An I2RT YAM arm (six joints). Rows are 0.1 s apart.
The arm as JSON. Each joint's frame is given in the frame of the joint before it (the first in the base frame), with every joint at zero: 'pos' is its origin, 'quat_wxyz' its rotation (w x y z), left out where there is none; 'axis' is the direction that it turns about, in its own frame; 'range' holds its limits. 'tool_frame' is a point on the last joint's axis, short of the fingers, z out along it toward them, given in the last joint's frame.
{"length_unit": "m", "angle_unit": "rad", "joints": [
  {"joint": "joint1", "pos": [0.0, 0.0, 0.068], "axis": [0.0, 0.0, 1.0], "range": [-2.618, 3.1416]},
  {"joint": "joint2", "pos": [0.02, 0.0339, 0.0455], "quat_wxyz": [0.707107, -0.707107, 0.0, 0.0], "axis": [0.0, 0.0, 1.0], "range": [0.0, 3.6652]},
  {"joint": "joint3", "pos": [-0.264, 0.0, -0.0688], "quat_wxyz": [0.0, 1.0, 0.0, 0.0], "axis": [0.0, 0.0, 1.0], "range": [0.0, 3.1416]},
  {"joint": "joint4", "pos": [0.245, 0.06, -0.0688], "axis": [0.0, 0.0, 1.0], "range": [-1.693, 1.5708]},
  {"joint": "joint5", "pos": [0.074, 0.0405, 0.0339], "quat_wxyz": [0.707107, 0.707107, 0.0, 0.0], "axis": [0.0, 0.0, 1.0], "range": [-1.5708, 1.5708]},
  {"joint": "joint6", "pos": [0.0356, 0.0, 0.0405], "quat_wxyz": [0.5, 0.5, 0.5, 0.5], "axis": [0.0, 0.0, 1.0], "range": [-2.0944, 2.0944]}
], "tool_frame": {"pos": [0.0, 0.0, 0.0], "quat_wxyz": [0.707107, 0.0, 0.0, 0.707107]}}
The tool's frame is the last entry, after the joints.
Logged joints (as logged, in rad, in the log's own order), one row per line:
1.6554, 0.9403, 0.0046, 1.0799, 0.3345, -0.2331
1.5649, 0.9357, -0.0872, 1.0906, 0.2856, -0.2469
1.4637, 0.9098, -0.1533, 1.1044, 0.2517, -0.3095
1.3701, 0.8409, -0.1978, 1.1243, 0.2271, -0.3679
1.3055, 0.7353, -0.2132, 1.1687, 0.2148, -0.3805
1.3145, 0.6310, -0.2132, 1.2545, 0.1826, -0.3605
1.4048, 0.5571, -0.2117, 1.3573, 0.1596, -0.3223
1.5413, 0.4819, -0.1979, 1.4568, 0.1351, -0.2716
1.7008, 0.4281, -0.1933, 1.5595, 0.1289, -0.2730
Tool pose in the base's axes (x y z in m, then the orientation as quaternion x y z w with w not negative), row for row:
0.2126, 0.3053, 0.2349, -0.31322, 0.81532, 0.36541, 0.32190
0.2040, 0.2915, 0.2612, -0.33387, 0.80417, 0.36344, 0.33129
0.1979, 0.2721, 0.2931, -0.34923, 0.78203, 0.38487, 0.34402
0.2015, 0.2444, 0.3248, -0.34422, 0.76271, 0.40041, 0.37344
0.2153, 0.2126, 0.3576, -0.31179, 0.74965, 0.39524, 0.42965
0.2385, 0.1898, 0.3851, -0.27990, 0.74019, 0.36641, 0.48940
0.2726, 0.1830, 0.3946, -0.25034, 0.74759, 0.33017, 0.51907
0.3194, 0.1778, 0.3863, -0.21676, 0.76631, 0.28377, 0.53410
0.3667, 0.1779, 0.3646, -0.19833, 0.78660, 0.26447, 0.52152
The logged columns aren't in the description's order. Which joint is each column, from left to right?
Columns, left to right: joint2, joint1, joint4, joint3, joint6, joint5.
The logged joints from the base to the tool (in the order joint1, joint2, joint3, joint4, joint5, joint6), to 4 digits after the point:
0.9403, 1.6554, 1.0799, 0.0046, -0.2331, 0.3345
0.9357, 1.5649, 1.0906, -0.0872, -0.2469, 0.2856
0.9098, 1.4637, 1.1044, -0.1533, -0.3095, 0.2517
0.8409, 1.3701, 1.1243, -0.1978, -0.3679, 0.2271
0.7353, 1.3055, 1.1687, -0.2132, -0.3805, 0.2148
0.6310, 1.3145, 1.2545, -0.2132, -0.3605, 0.1826
0.5571, 1.4048, 1.3573, -0.2117, -0.3223, 0.1596
0.4819, 1.5413, 1.4568, -0.1979, -0.2716, 0.1351
0.4281, 1.7008, 1.5595, -0.1933, -0.2730, 0.1289

